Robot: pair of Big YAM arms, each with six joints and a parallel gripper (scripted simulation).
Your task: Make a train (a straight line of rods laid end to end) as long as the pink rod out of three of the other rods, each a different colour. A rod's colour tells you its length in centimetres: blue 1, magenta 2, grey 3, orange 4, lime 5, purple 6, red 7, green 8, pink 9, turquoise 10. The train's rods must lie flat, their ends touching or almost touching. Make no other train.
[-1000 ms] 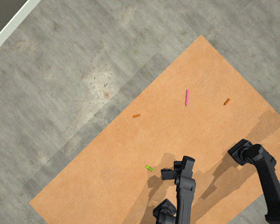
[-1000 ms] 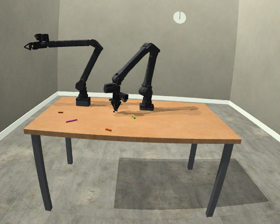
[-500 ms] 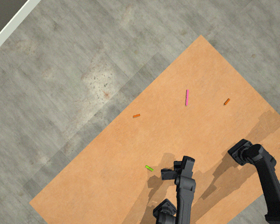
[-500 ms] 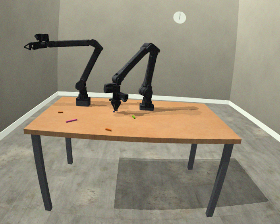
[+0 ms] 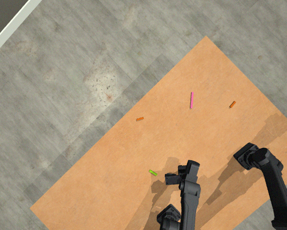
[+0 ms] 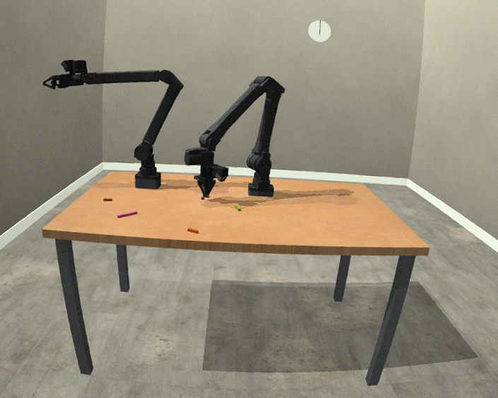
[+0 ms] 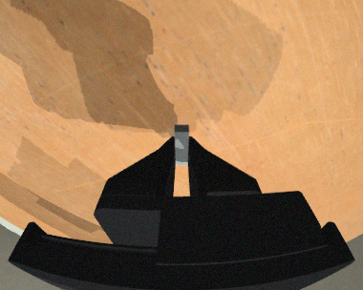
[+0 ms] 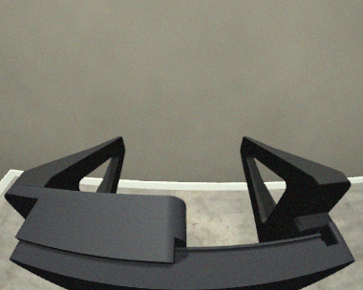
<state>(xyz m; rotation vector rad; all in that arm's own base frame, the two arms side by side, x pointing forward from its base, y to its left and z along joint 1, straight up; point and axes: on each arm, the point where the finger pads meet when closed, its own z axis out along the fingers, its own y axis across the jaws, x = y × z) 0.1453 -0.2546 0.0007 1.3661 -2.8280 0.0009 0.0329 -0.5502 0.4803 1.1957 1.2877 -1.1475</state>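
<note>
Now: the grey rod right at my left hand. Round my left hand: pink rod (29 cm to the right, 26 cm ahead, 2 cm below); lime rod (15 cm to the left, 9 cm ahead, 2 cm below); blue rod (2 cm to the right, 2 cm below, 1 cm behind).
</note>
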